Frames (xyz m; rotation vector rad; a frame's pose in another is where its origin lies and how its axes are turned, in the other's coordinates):
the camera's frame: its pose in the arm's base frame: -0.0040 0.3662 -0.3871 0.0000 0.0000 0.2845
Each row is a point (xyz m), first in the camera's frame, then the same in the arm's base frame.
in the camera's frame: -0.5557 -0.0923 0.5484
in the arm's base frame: -0.5115 0.1216 0.1613
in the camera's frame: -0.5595 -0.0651 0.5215
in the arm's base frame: -0.5227 0.1467 0.1344
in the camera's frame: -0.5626 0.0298 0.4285
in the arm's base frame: -0.5523 0.2369 0.0414
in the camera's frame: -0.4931 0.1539 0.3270
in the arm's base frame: -0.5205 0.3755 -0.0601
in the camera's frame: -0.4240 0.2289 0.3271
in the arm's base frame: -0.4752 0.4669 -0.0600
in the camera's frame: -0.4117 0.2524 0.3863
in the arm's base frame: -0.4700 0.4929 -0.0008
